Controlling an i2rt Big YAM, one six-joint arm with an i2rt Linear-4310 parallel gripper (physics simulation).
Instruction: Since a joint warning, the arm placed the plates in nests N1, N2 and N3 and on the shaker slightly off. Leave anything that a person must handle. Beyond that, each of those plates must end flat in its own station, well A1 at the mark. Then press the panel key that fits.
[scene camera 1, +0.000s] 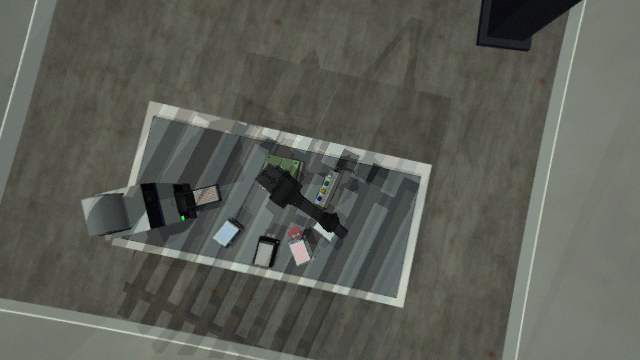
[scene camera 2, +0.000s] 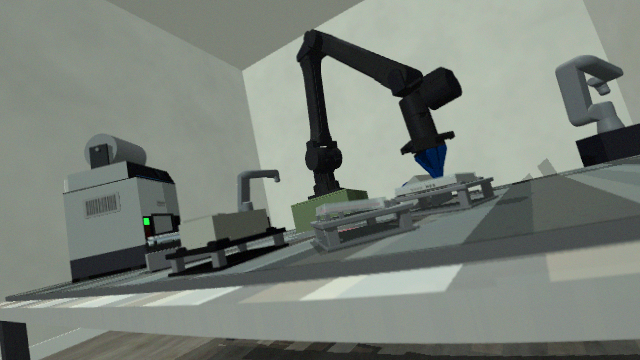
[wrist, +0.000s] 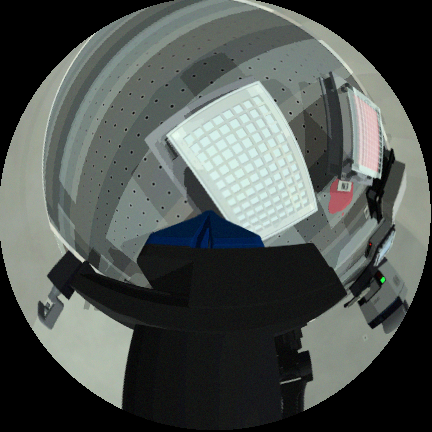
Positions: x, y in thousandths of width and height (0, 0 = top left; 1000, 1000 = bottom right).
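Scene camera 2 shows the gripper (scene camera 2: 688, 510), shut and holding nothing; the wrist view has the gripper (wrist: 485, 501) too.
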